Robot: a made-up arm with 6 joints.
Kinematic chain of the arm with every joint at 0, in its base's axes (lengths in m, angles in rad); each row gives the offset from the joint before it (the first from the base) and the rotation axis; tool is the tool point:
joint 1: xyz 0 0 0.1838 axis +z
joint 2: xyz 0 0 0 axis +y
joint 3: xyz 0 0 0.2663 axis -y
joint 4: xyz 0 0 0 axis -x
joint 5: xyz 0.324 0 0 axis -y
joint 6: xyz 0 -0.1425 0 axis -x
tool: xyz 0 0 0
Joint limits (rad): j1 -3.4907..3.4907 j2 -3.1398..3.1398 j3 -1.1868..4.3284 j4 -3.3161..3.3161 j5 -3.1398..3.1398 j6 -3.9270..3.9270
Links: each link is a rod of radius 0.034 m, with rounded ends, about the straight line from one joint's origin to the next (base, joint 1, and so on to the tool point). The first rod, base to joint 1, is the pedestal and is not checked.
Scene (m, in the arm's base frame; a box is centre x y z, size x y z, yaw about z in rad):
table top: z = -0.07
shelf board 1: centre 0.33 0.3 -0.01 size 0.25 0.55 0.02 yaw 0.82
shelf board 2: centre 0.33 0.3 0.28 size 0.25 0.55 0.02 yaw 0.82
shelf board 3: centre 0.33 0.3 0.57 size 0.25 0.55 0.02 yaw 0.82
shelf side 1: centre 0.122 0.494 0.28 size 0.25 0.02 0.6 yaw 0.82
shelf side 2: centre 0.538 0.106 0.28 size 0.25 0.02 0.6 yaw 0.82
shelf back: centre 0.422 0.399 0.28 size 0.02 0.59 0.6 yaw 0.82
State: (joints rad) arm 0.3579 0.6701 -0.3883 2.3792 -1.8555 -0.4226
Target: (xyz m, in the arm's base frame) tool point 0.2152 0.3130 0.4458
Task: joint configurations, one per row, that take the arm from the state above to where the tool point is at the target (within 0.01 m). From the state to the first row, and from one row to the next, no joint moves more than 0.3 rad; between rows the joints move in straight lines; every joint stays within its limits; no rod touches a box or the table.
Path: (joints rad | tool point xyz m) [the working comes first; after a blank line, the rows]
Joints at the target: 0.6858 0.1018 -0.1929 2.4092 -1.8555 -0.4226
Straight joint move there: touches shelf board 2.

1: 0.2263 0.4906 -0.6545 2.3829 -1.8555 -0.4226 | 0.3165 0.1790 0.1641
2: 0.0947 0.3110 -0.9206 2.3867 -1.8555 -0.4226 | 0.2703 0.1299 0.1643
3: -0.0369 0.1315 -1.1868 2.3904 -1.8555 -0.4226 | 0.2137 0.0963 0.1584
4: 0.1609 -0.1400 -1.0624 2.3866 -1.8555 -0.4226 | 0.2167 0.1403 0.2482
5: 0.3586 -0.4114 -0.9379 2.3827 -1.8555 -0.4226 | 0.1724 0.1751 0.3498
6: 0.5563 -0.6829 -0.8135 2.3789 -1.8555 -0.4226 | 0.0866 0.1752 0.4458
7: 0.5995 -0.4213 -0.6066 2.3890 -1.8555 -0.4226 | 0.1291 0.2142 0.4629
8: 0.6426 -0.1598 -0.3998 2.3991 -1.8555 -0.4226 | 0.1734 0.2610 0.4633
9: 0.6858 0.1018 -0.1929 2.4092 -1.8555 -0.4226 | 0.2152 0.3130 0.4458

